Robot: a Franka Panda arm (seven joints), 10 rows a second.
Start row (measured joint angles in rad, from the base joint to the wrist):
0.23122 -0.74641 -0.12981 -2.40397 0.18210 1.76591 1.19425
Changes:
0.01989 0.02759 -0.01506 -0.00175 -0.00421 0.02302 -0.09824
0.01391 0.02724 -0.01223 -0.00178 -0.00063 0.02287 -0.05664
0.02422 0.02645 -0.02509 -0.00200 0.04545 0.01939 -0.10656
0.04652 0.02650 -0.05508 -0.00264 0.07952 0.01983 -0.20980
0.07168 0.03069 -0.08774 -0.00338 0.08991 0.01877 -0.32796
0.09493 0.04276 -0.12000 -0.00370 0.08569 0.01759 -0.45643
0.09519 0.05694 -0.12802 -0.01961 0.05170 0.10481 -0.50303
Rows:
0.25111 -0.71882 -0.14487 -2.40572 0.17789 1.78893 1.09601
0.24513 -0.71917 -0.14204 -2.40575 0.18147 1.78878 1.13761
0.25544 -0.71996 -0.15490 -2.40597 0.22755 1.78530 1.08769
0.27774 -0.71991 -0.18489 -2.40661 0.26162 1.78574 0.98445
0.30290 -0.71572 -0.21755 -2.40735 0.27201 1.78468 0.86629
0.32615 -0.70365 -0.24981 -2.40767 0.26779 1.78350 0.73782
0.32641 -0.68947 -0.25783 -2.42358 0.23380 1.87072 0.69122

